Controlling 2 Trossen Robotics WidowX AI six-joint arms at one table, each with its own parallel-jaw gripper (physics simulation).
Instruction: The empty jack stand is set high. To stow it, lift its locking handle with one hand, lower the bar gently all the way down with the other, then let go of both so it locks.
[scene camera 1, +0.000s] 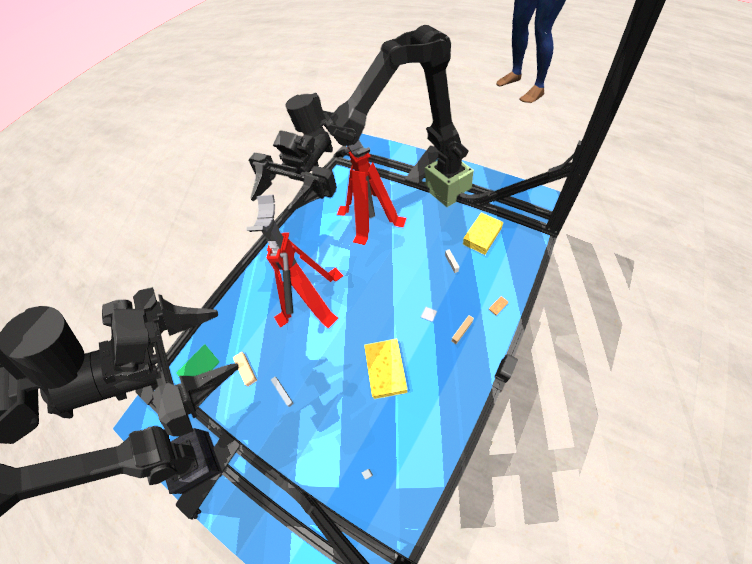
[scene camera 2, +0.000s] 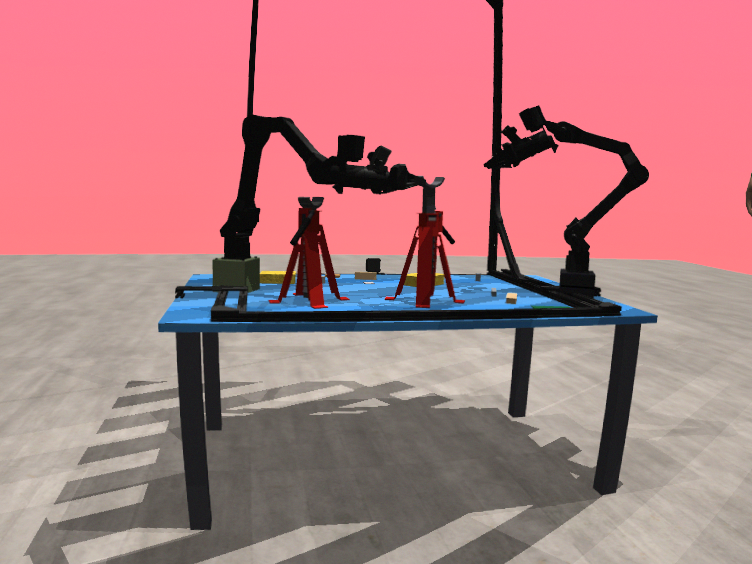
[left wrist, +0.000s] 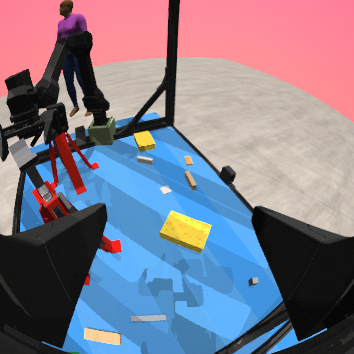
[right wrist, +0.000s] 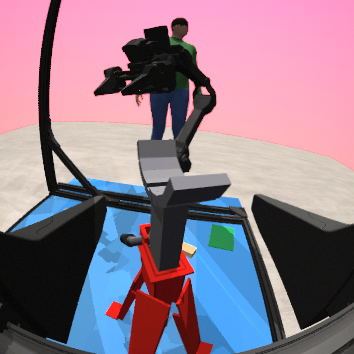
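Note:
The high-set jack stand (scene camera 1: 312, 297) (scene camera 2: 430, 261) (right wrist: 148, 320) is red and upright, with its grey bar (scene camera 2: 428, 199) (right wrist: 168, 235) raised out of the top and an empty curved saddle (scene camera 1: 266, 209) (left wrist: 22, 154) on it. Its dark locking handle (scene camera 1: 287, 291) (scene camera 2: 448, 234) (right wrist: 131, 240) slants downward at the side. My right gripper (scene camera 1: 291, 195) (scene camera 2: 423, 180) (right wrist: 180, 203) is open at about saddle height, close to the saddle, which shows between its fingers in the right wrist view; contact cannot be told. My left gripper (scene camera 1: 225, 339) (scene camera 2: 487, 163) (left wrist: 181, 213) is open and empty, high and apart from the stand.
A second red stand (scene camera 1: 361, 206) (scene camera 2: 311, 261) (left wrist: 72, 170) with a lower bar stands behind, near the right arm. Yellow sponges (scene camera 1: 386, 368) (scene camera 1: 483, 233), a green piece (scene camera 1: 199, 361) and several small blocks lie on the blue table. Black frame rails (scene camera 1: 273, 482) (scene camera 2: 394, 314) border it.

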